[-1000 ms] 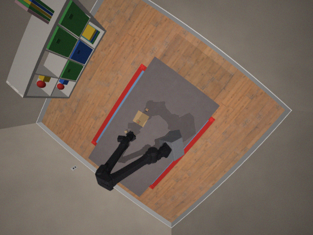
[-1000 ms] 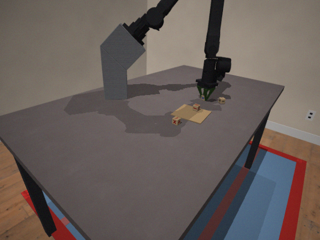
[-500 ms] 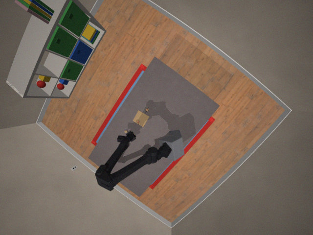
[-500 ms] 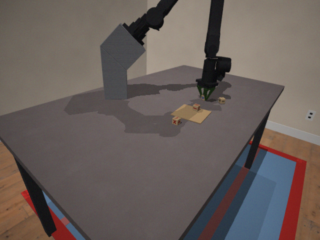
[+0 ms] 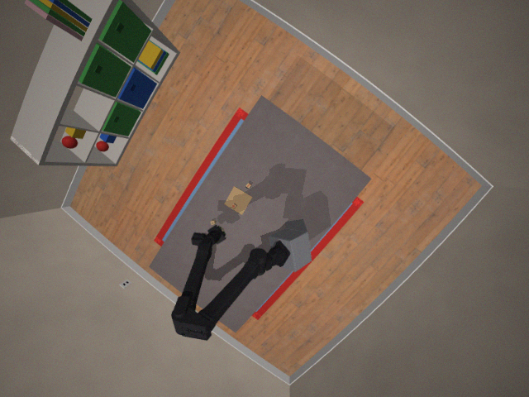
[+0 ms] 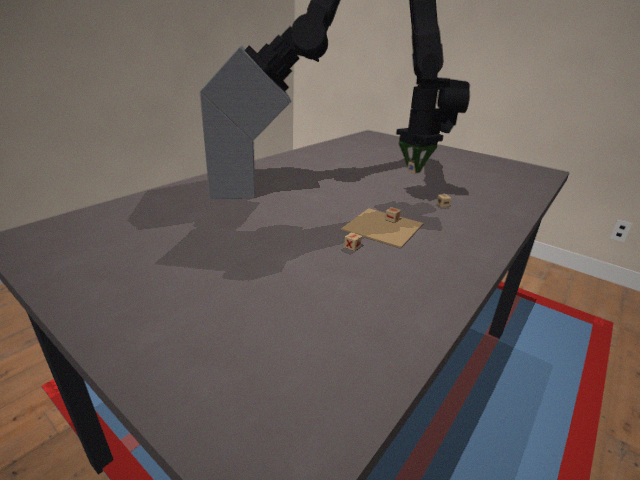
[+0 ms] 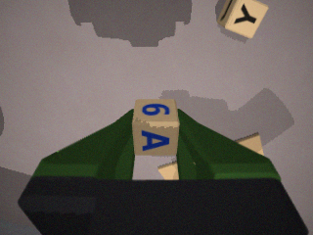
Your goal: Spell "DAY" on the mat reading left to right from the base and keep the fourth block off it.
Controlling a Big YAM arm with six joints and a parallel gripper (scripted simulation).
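Right now the tan mat is 20 cm to the right of my hand, 9 cm below it and 4 cm ahead of it. Also, from my hand: wooden block (32 cm to the right, 7 cm below, 5 cm ahead).
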